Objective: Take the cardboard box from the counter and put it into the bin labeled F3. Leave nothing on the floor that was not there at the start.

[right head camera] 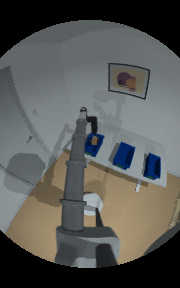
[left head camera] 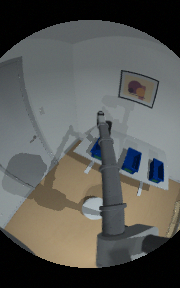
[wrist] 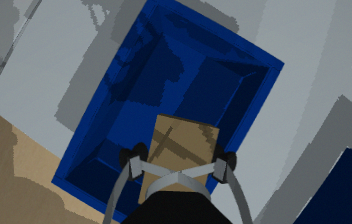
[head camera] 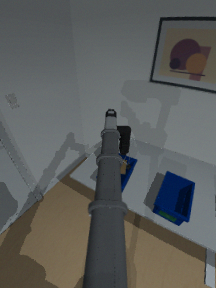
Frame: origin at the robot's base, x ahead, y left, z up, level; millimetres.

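Where they show: gripper, fingertip midpoint: (wrist: 177, 155); robot's base at its link origin: (right head camera: 90, 203) (left head camera: 93, 207).
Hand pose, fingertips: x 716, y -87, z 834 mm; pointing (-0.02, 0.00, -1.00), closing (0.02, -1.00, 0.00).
Each offset is from my fingertips to the centre of the thing. Level surfaces: height alone.
The cardboard box {0 mm ahead, 0 mm left, 25 mm up} (head camera: 123, 169) (right head camera: 94, 141) (wrist: 184, 142) is brown and sits between the two fingertips of my gripper (wrist: 177, 155), which is shut on its sides. The box hangs over the lower right part of the leftmost blue bin {33 mm ahead, 20 mm left, 83 mm down} (head camera: 131, 173) (left head camera: 95, 151) (right head camera: 88, 149) (wrist: 102, 95) in the wrist view. How high it is above the bin's floor I cannot tell. The arm hides part of this bin in the head view. The middle blue bin {167 mm back, 347 mm right, 83 mm down} (head camera: 175, 196) (left head camera: 131, 160) (right head camera: 123, 155) and right blue bin {368 mm back, 715 mm right, 83 mm down} (left head camera: 156, 171) (right head camera: 152, 166) carry green labels that are too small to read.
The bins stand on a pale counter {143 mm down} (head camera: 145, 157) (wrist: 295, 35) against the wall. The middle bin's corner is at the wrist view's lower right. A framed picture (head camera: 192, 55) hangs above. A white round object (left head camera: 92, 209) (right head camera: 93, 204) is on the floor below the arm.
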